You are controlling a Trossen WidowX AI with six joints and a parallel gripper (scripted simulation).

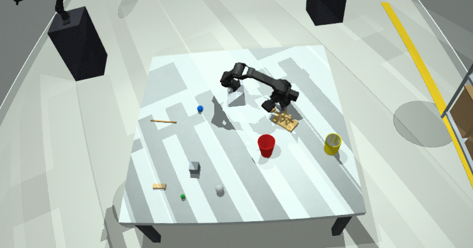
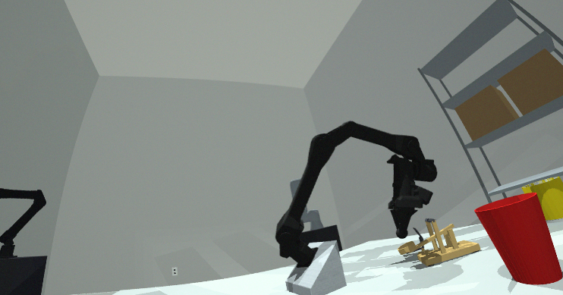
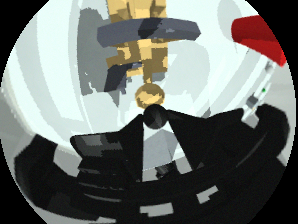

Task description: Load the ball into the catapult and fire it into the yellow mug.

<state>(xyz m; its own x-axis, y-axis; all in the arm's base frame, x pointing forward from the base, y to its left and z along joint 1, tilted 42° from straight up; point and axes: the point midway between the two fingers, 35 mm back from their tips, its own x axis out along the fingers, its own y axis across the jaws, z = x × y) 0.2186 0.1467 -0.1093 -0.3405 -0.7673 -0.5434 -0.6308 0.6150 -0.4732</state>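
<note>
Now: the wooden catapult 40 mm ahead of my gripper tip, 50 mm to the left of it and 40 mm below it. Round my gripper tip: black ball (10 mm above); then yellow mug (330 mm ahead, 270 mm to the left, 60 mm below); then red cup (260 mm ahead, 90 mm to the right, 60 mm below).
</note>
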